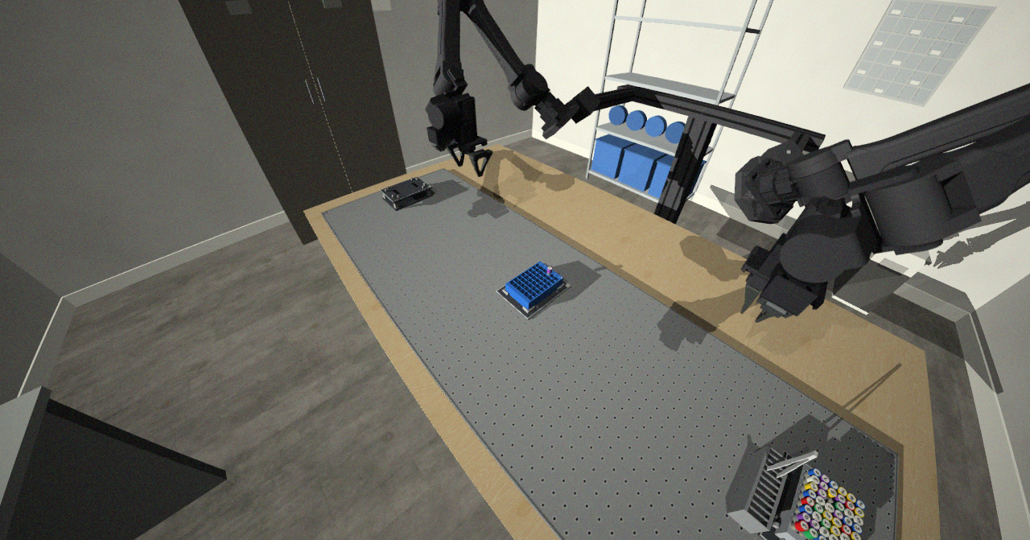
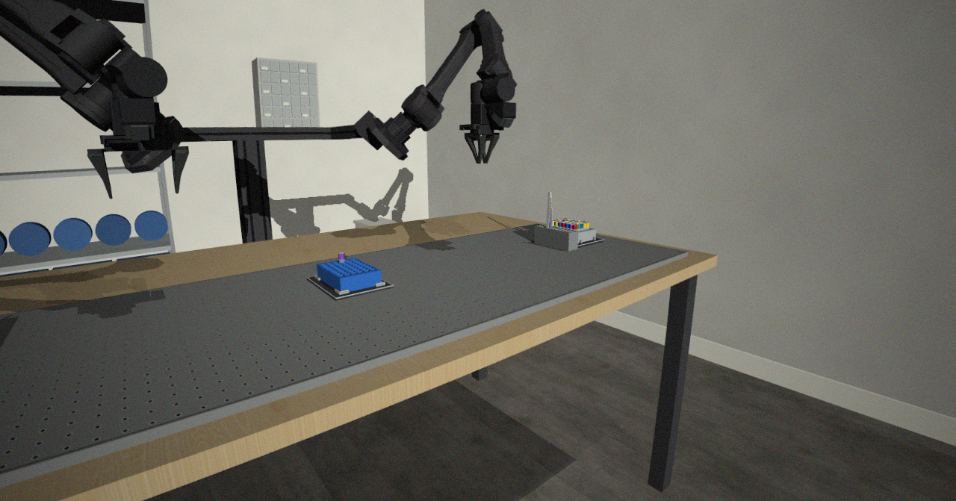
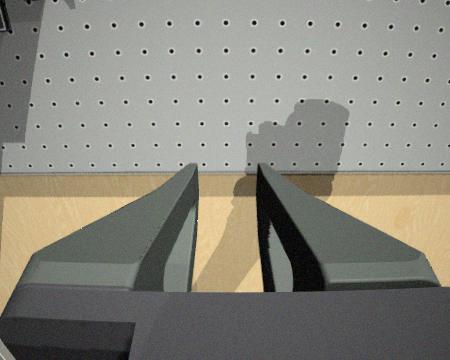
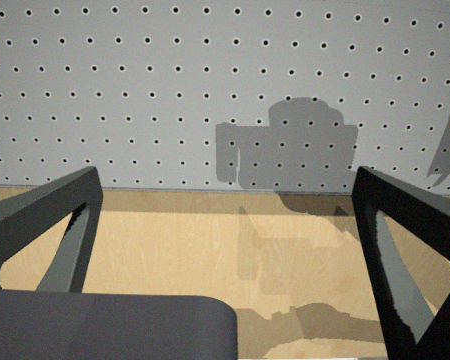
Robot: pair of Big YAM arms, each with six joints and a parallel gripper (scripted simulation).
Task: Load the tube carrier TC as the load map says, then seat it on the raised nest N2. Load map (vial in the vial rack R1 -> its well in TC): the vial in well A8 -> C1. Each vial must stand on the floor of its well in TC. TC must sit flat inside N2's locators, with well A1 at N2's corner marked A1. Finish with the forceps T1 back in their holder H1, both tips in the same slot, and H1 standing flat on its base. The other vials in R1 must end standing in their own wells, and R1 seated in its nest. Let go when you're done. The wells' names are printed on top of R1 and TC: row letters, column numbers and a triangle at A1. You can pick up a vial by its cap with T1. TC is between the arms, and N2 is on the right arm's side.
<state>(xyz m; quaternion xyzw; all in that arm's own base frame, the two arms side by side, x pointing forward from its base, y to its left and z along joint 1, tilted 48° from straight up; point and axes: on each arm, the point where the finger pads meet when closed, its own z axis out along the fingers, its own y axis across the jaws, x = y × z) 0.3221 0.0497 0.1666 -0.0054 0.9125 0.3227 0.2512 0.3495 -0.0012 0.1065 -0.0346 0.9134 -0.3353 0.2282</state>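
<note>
Now: right hand 330 mm to the right of the blue tube carrier TC, 190 mm above it and 60 mm short of it. Also, from my right hand: grey slotted holder H1 (910 mm to the left, 200 mm below, 120 mm ahead); then purple-capped vial (340 mm to the left, 180 mm below, 10 mm ahead); then raised nest N2 (340 mm to the right, 180 mm below, 70 mm ahead).
</note>
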